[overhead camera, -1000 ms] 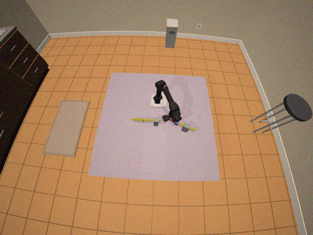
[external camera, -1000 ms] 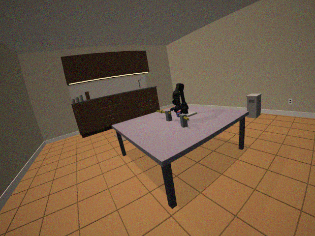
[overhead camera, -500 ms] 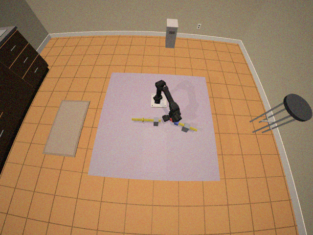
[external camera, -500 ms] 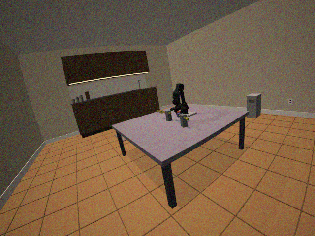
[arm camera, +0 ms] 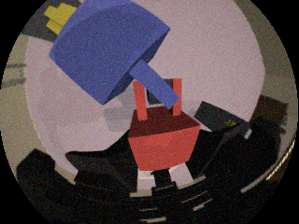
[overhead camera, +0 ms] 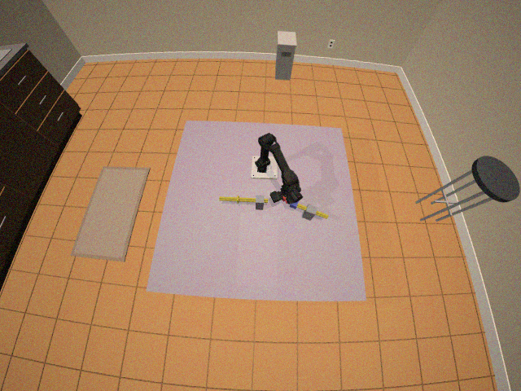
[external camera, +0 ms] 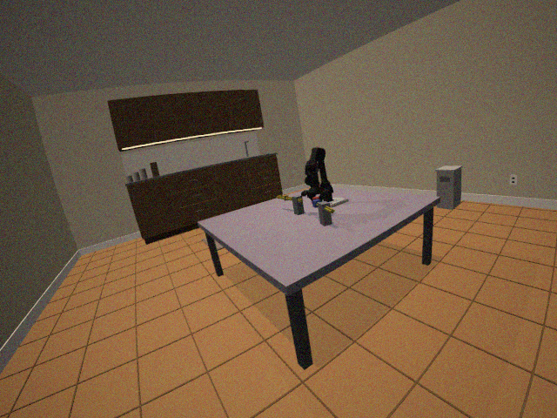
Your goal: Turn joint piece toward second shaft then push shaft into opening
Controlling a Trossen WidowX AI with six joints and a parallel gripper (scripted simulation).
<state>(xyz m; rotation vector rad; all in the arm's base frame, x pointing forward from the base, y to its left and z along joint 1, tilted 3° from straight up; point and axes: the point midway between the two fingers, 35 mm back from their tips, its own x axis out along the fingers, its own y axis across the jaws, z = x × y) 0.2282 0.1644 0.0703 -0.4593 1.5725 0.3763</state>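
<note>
The red square joint piece is 4 cm above my gripper tip, 1 cm to the left of it and 1 cm ahead of it.
</note>
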